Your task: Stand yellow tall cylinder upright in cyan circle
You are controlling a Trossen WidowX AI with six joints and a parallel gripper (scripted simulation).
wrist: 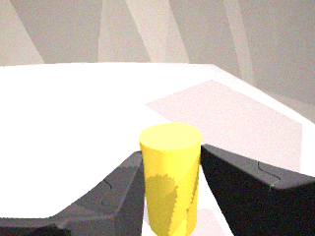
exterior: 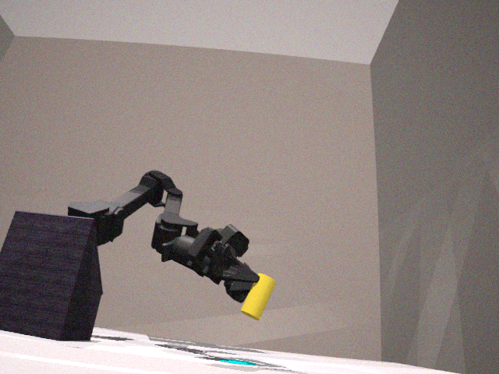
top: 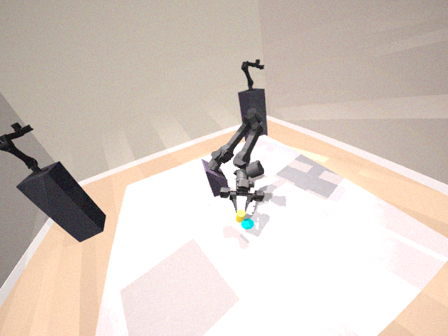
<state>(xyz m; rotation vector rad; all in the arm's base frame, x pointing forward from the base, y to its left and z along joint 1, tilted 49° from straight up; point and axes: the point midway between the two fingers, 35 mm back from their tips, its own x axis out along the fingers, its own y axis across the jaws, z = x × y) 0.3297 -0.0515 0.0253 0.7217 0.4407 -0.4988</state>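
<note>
The cyan circle is 2 cm behind my gripper tip, 3 cm to the left of it and 13 cm below it. Round my gripper tip: yellow cylinder: 2 cm below.
</note>
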